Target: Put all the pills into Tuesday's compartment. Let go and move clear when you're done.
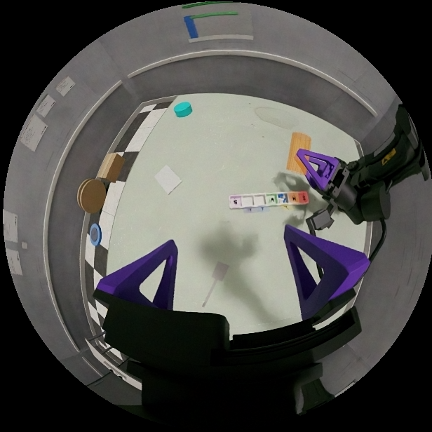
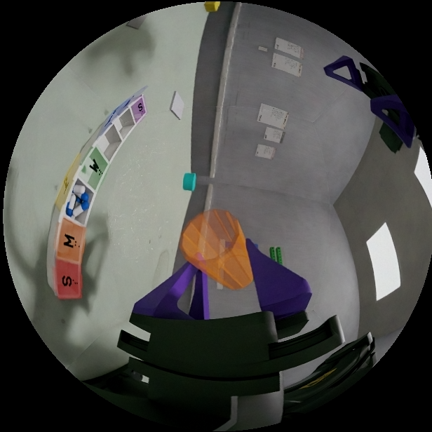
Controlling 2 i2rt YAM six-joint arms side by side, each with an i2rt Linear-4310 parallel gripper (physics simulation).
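Note:
The weekly pill organizer (image 1: 265, 201) (image 2: 95, 167) lies on the table, with the lids of Tuesday and two other compartments open. Several blue-and-white pills (image 1: 282, 199) (image 2: 77, 201) lie in Tuesday's compartment, between the green W lid (image 2: 95, 167) and the orange M lid (image 2: 70, 241). My right gripper (image 2: 223, 250) is shut on a translucent orange bottle (image 1: 299, 150) (image 2: 217, 247) beside the organizer. The bottle has no cap and no pills show inside it. My left gripper (image 1: 228, 238) is open and empty, high above the table, away from the organizer.
A teal cap (image 1: 183, 109) (image 2: 189, 182) lies at the table's far side. A white card (image 1: 168, 179) (image 2: 177, 105) lies left of the organizer. A small grey scoop-like tool (image 1: 220, 271) lies below my left gripper. Brown round objects (image 1: 92, 195) and a blue ring (image 1: 93, 234) stand beyond the table's left edge.

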